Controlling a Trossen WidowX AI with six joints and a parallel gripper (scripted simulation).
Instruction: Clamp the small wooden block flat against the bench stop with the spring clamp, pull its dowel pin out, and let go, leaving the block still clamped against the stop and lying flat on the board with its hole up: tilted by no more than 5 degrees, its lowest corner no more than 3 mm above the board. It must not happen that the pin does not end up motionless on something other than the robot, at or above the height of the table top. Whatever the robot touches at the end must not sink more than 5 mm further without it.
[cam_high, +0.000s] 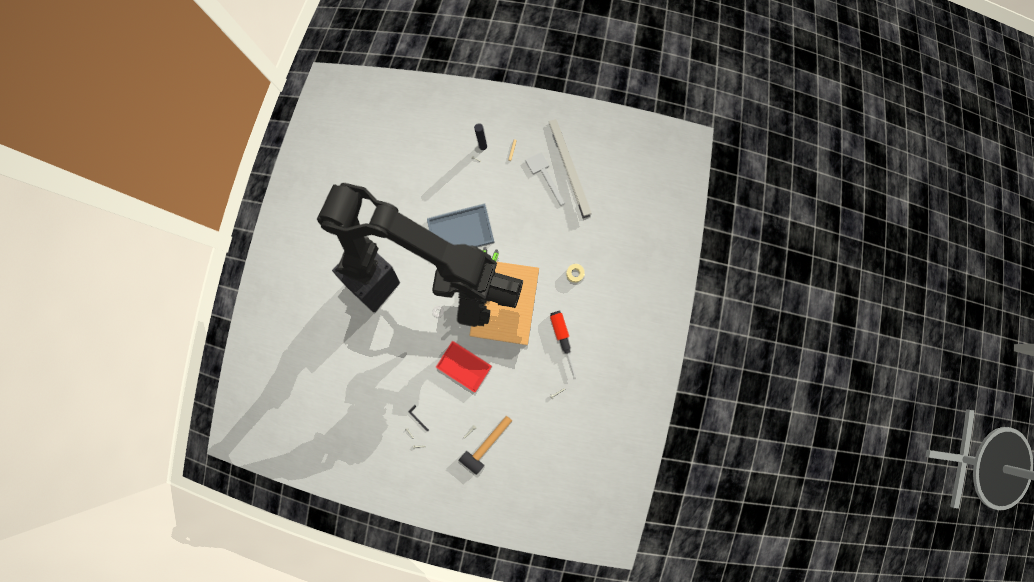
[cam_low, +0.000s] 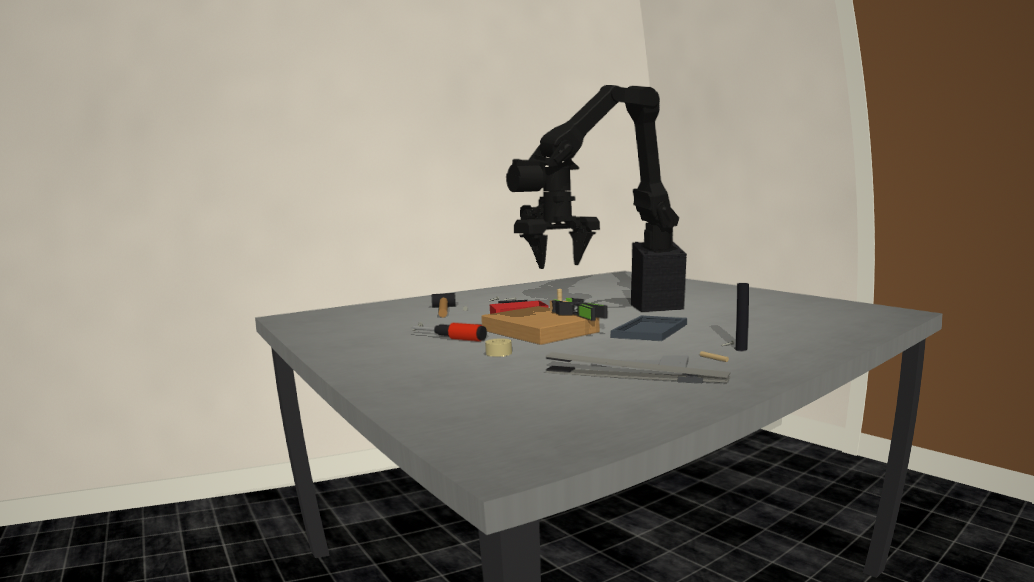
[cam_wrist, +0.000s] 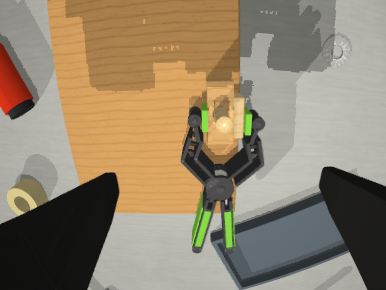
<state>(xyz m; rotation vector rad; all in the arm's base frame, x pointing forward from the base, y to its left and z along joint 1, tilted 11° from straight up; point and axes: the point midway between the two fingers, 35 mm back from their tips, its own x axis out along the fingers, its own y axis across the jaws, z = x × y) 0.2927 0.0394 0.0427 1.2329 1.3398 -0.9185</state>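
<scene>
The dowel pin lies 1 cm to the right of my hand and 11 cm below it. Round my hand: small wooden block: 1 cm to the right, 12 cm below; then wooden board: 5 cm ahead, 15 cm below; then wooden stop: 2 cm behind, 1 cm to the right, 12 cm below.
</scene>
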